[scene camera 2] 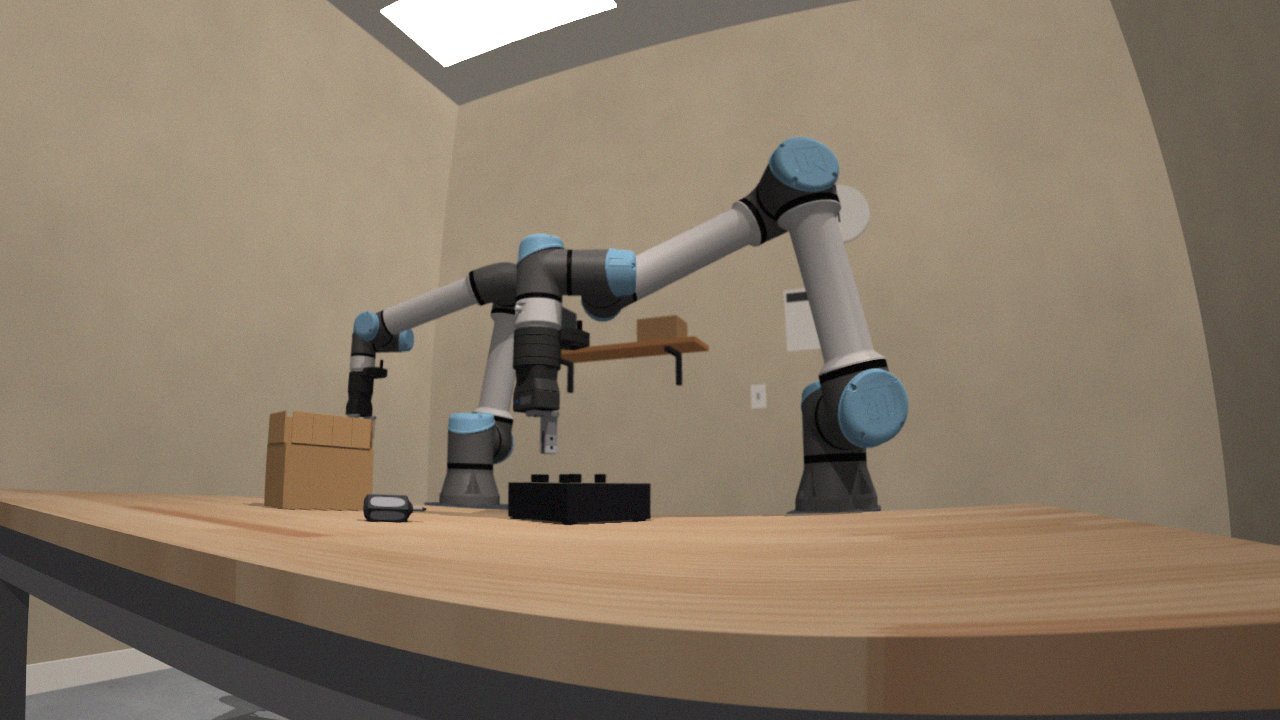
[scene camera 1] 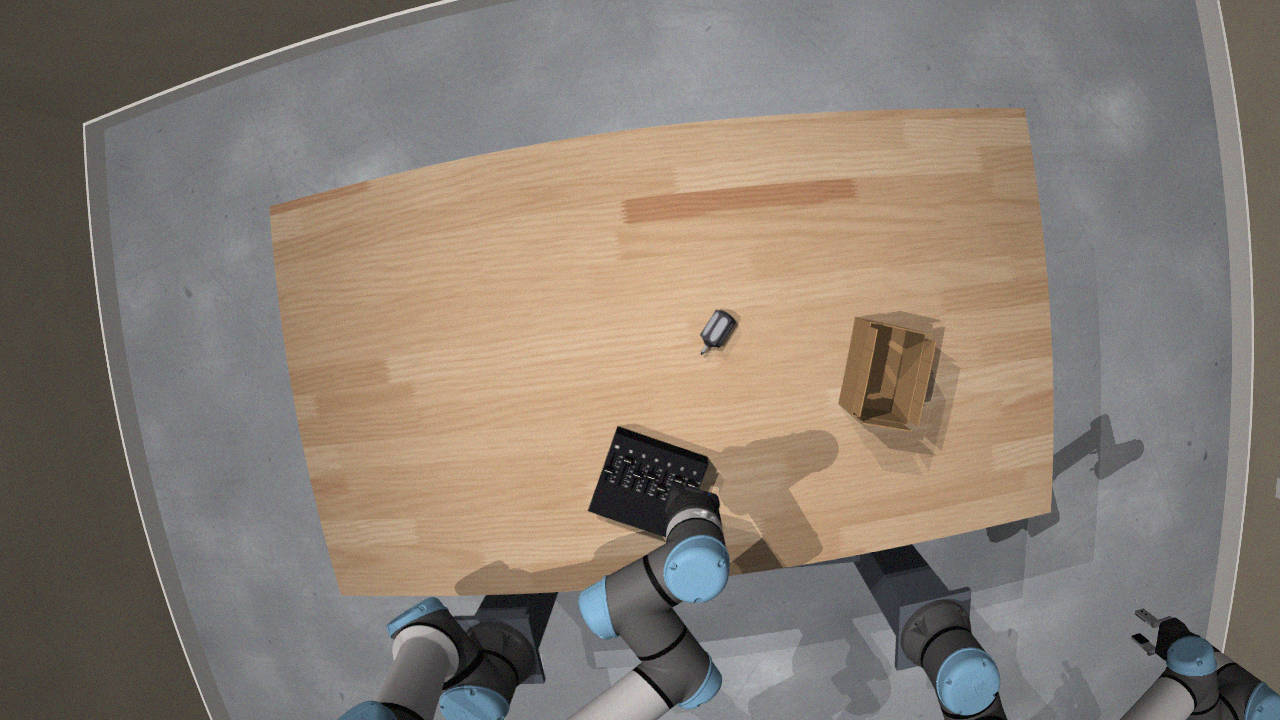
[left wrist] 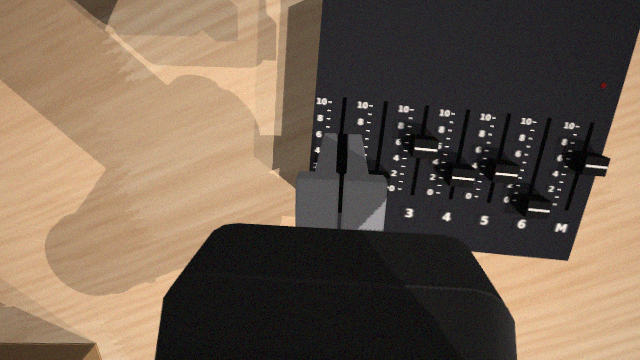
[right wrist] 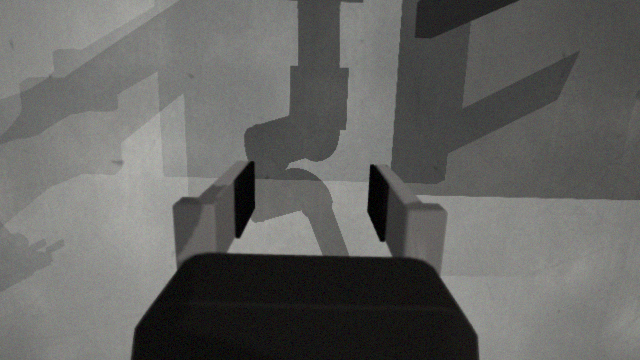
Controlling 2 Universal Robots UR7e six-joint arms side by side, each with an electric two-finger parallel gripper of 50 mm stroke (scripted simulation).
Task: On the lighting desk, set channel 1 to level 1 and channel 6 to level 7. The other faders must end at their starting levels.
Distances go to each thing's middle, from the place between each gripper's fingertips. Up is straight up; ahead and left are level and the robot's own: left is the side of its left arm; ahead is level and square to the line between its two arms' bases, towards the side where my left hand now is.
I see the master fader (left wrist: 586, 163) 50 mm ahead of my left hand (scene camera 2: 548, 453), 120 mm to the left of it and 50 mm below it.
Now: the master fader 370 mm ahead of my right hand (scene camera 1: 1137, 623), 1030 mm to the left of it and 120 mm below it.
